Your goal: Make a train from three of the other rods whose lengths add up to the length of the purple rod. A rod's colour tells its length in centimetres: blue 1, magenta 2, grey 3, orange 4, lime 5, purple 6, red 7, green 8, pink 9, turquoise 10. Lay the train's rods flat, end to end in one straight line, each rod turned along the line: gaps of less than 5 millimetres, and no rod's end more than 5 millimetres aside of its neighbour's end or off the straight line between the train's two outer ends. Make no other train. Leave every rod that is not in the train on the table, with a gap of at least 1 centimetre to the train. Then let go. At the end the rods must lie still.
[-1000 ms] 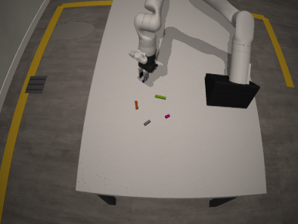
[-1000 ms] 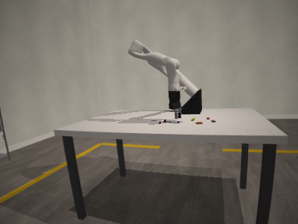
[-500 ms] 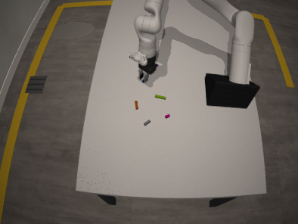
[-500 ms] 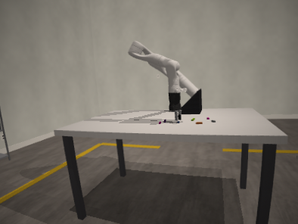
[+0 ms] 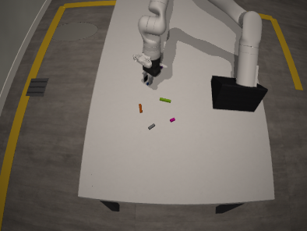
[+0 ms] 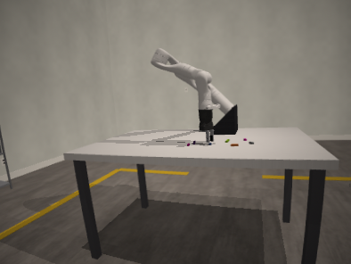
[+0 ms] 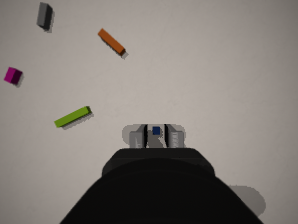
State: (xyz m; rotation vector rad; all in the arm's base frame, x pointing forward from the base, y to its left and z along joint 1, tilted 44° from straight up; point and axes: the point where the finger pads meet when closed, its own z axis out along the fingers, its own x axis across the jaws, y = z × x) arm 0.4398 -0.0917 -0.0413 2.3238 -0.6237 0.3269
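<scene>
My hand is 30 mm above the small blue rod. Also, from my hand: purple rod (30 mm behind, 100 mm to the right, 30 mm below); lime rod (90 mm behind, 80 mm to the left, 30 mm below); orange rod (10 mm ahead, 140 mm to the left, 30 mm below).
</scene>
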